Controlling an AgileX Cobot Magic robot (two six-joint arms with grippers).
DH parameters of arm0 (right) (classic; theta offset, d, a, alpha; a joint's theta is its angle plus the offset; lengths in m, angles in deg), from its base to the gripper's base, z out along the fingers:
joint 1: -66.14 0.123 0 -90
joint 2: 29.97 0 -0.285 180
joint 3: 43.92 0 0.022 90
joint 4: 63 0.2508 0 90
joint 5: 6.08 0 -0.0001 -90
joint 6: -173.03 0.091 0 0
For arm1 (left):
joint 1: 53.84 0.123 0 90
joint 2: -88.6 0 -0.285 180
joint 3: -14.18 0 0.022 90
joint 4: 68.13 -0.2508 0 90
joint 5: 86.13 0 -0.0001 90
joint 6: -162.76 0.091 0 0
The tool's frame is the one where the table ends.
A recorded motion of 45 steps. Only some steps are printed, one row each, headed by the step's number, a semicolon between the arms.
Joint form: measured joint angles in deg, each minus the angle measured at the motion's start. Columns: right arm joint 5, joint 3, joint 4, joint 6, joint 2, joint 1; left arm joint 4, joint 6, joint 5, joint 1, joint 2, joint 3.
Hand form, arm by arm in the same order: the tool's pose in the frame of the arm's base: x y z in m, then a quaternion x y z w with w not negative. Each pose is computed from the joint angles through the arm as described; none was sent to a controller.
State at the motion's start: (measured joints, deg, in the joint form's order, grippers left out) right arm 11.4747 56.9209 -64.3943 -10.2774 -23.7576 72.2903; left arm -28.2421 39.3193 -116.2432 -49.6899 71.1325 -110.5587
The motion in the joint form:
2: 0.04 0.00 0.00 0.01 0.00 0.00; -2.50 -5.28 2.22 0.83 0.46 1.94
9: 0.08 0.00 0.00 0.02 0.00 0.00; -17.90 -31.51 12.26 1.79 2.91 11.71
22: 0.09 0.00 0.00 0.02 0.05 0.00; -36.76 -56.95 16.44 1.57 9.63 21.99
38: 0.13 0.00 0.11 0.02 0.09 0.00; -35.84 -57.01 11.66 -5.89 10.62 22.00
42: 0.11 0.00 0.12 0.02 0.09 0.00; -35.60 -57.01 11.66 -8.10 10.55 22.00
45: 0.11 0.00 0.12 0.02 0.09 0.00; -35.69 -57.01 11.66 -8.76 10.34 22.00
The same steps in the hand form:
2: 0.0533 0.0051 0.1755 -0.07119 0.77915 0.00540 0.62276; 0.0514 -0.0215 0.2850 0.17371 0.72691 0.02086 0.66407
9: 0.0533 0.0051 0.1754 -0.07114 0.77937 0.00545 0.62248; 0.0592 -0.0044 0.2404 0.02505 0.75489 0.01353 0.65524
22: 0.0533 0.0051 0.1754 -0.07117 0.77970 0.00544 0.62207; 0.0554 0.0044 0.1913 -0.05635 0.75685 0.00812 0.65111
38: 0.0533 0.0051 0.1753 -0.07067 0.78018 0.00622 0.62152; 0.0530 -0.0036 0.1848 -0.01037 0.77990 -0.04162 0.62443
42: 0.0534 0.0051 0.1753 -0.07062 0.78008 0.00630 0.62165; 0.0528 -0.0058 0.1847 0.00353 0.78031 -0.05538 0.62292
45: 0.0534 0.0051 0.1753 -0.07062 0.78008 0.00630 0.62165; 0.0530 -0.0064 0.1845 0.00843 0.78143 -0.05821 0.62121

